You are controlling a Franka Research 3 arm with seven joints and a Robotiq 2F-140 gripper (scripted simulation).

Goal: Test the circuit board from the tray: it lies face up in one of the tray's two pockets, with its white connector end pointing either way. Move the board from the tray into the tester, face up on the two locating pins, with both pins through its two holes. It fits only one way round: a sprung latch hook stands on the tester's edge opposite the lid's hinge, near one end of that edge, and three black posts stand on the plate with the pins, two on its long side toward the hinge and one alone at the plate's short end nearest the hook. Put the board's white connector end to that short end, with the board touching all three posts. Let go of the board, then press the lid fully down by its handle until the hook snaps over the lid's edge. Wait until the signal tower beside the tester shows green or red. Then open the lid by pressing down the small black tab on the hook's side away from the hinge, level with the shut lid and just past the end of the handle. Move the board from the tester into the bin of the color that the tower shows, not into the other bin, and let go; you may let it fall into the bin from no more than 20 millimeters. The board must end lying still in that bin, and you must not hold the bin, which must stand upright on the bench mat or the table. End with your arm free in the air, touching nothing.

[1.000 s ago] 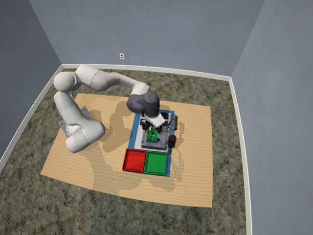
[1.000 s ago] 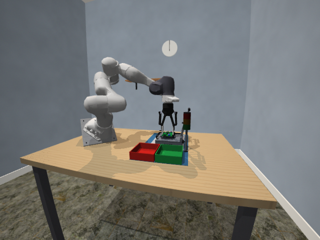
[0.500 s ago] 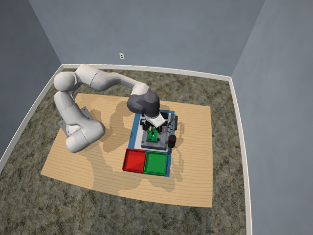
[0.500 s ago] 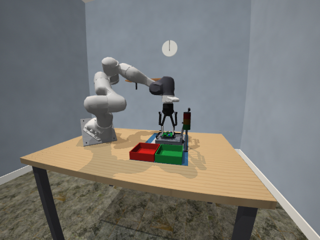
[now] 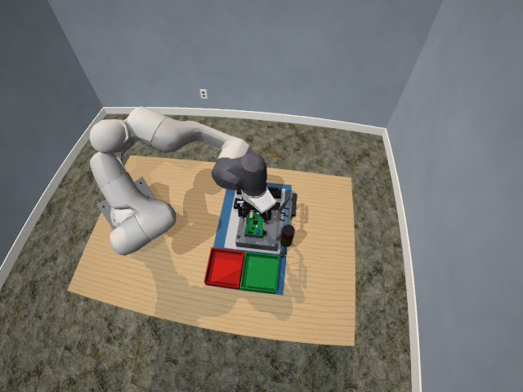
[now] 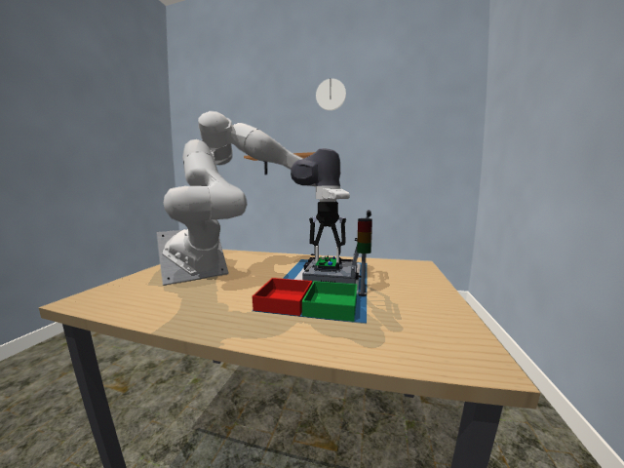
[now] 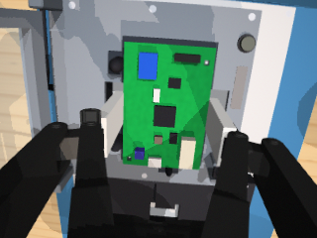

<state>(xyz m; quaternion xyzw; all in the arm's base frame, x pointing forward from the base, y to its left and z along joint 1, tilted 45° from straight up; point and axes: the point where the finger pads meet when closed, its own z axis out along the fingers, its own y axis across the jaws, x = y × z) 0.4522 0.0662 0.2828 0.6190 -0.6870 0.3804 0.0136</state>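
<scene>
The green circuit board is 2 cm below my hand. The rest, counted from my hand: tester plate 3 cm below, 1 cm ahead; then clear lid 12 cm ahead, 8 cm above, 3 cm to the right; then green bin 20 cm to the right, 9 cm below, 1 cm behind.
</scene>
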